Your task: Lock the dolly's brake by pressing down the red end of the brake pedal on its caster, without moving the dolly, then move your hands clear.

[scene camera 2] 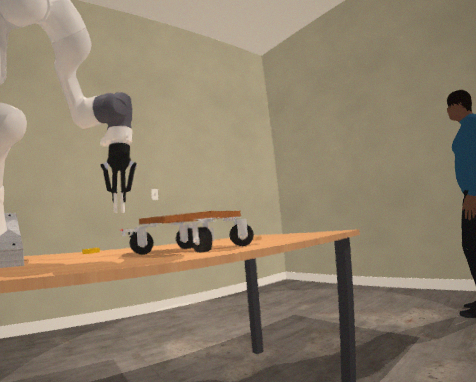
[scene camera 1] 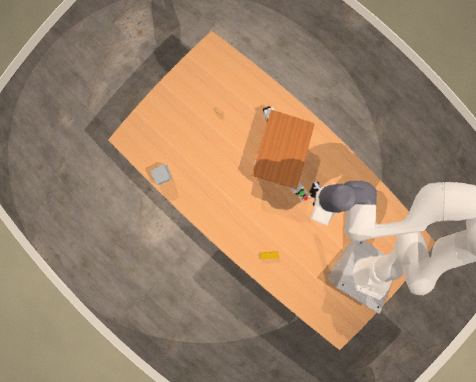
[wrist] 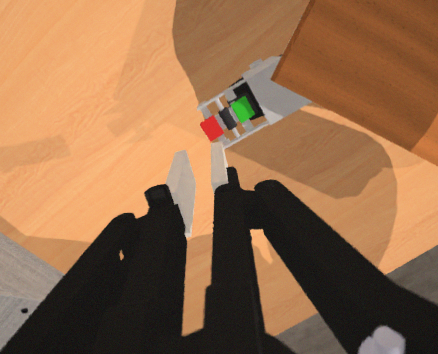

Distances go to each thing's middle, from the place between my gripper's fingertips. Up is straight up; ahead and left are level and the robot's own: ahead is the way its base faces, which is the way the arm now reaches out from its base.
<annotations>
Now: the caster (wrist: 277, 102) 100 mm below my hand, 70 mm ahead of it and 10 mm to the right of it. Round my hand: dolly (scene camera 1: 284, 146) (200 mm ahead, 110 mm to the right, 90 mm below).
</annotations>
